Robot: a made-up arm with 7 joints.
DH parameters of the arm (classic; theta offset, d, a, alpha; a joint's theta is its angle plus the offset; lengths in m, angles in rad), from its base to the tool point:
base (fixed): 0 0 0 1.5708
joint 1: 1.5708 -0.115 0 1.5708
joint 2: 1.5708 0 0 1.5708
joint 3: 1.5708 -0.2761 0 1.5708
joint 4: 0 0 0 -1.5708
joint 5: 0 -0.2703 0 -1.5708
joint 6: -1.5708 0 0 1.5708
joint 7: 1.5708 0 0 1.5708
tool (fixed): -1.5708 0 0 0
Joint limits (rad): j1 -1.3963..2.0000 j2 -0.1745..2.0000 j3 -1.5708..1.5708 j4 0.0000..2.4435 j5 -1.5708..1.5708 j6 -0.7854..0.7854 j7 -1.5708..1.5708
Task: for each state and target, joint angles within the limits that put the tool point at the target. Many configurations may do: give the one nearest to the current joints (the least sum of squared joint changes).
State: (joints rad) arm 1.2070 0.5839 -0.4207 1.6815 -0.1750 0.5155 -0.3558
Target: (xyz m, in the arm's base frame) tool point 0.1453 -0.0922 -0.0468
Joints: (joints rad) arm 0.8173 0.0583 -1.2759 2.1609 -0.1750 0.5155 -0.3558
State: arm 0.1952 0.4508 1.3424 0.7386 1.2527 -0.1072 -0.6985
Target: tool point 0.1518 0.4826 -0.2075
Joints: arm 0.2967 0.4139 1.2308 1.2154 1.2527 -0.1072 -0.6985
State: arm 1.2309 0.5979 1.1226 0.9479 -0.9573 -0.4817 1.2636
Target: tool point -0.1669 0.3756 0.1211
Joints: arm 1.3773 1.3188 1.2319 1.8342 -0.9573 -0.4817 1.2636
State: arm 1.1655 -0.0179 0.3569 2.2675 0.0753 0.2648 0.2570
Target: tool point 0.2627 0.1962 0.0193
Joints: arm 0.7191 -0.1622 0.4657 2.0843 0.0753 0.2648 0.2570
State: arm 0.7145 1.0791 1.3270 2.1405 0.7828 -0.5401 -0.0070
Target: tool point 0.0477 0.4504 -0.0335
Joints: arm 0.6445 0.5232 1.5024 1.7965 0.7828 -0.5401 -0.0070
